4 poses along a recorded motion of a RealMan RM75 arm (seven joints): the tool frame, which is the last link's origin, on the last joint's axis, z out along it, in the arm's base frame.
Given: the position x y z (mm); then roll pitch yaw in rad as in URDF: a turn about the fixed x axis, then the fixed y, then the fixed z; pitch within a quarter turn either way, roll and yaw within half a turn.
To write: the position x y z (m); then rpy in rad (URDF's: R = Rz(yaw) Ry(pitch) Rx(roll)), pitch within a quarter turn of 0, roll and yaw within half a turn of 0. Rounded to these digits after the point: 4 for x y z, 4 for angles.
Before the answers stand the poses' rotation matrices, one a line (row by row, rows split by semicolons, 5 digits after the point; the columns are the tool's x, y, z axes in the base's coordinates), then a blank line. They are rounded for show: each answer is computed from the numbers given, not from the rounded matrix.
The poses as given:
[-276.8 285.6 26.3 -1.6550 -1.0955 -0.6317]
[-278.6 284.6 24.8 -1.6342 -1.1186 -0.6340]
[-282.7 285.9 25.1 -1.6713 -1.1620 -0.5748]
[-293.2 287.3 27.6 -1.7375 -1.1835 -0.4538]
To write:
0.36930 0.66536 0.64878; -0.27022 -0.59108 0.76001; 0.88916 -0.45598 -0.03849
0.35203 0.68570 0.63710; -0.25883 -0.58281 0.77028; 0.89949 -0.43606 -0.02769
0.33363 0.71171 0.61820; -0.21611 -0.58056 0.78501; 0.91760 -0.39550 -0.03988
0.33946 0.74794 0.57040; -0.16557 -0.54943 0.81897; 0.92593 -0.37245 -0.06267

[-0.2768 0.2856 0.0263 -1.6550 -1.0955 -0.6317]
[-0.2786 0.2846 0.0248 -1.6342 -1.1186 -0.6340]
[-0.2827 0.2859 0.0251 -1.6713 -1.1620 -0.5748]
[-0.2932 0.2873 0.0276 -1.7375 -1.1835 -0.4538]

